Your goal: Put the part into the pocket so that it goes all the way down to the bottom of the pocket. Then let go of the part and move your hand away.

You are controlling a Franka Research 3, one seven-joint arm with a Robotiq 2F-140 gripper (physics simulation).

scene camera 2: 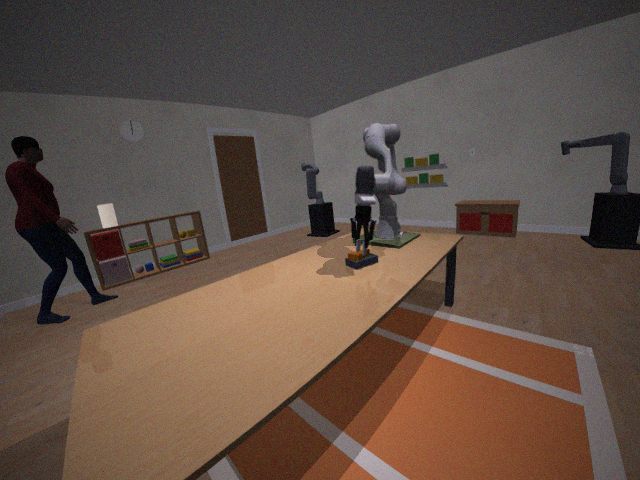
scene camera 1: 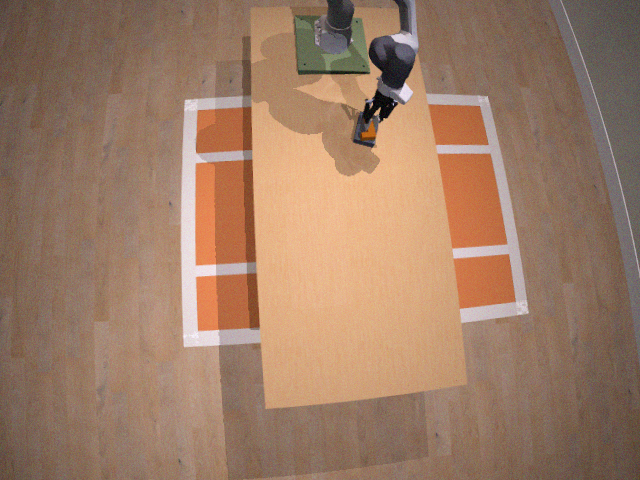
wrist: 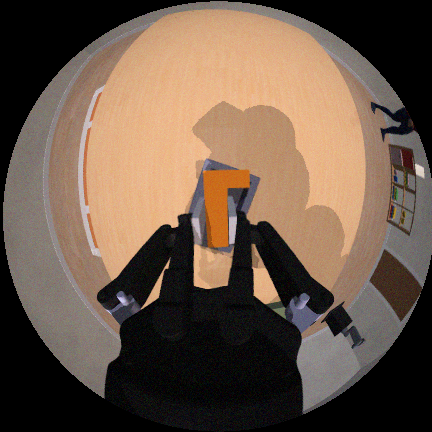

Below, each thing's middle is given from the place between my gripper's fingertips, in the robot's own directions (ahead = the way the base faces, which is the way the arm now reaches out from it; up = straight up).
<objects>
I see my gripper 10 mm to the left of the orange L-shaped part [wrist: 215, 182]. Round my hand: pocket block [wrist: 242, 196] (10 mm behind, 40 mm below).
</objects>
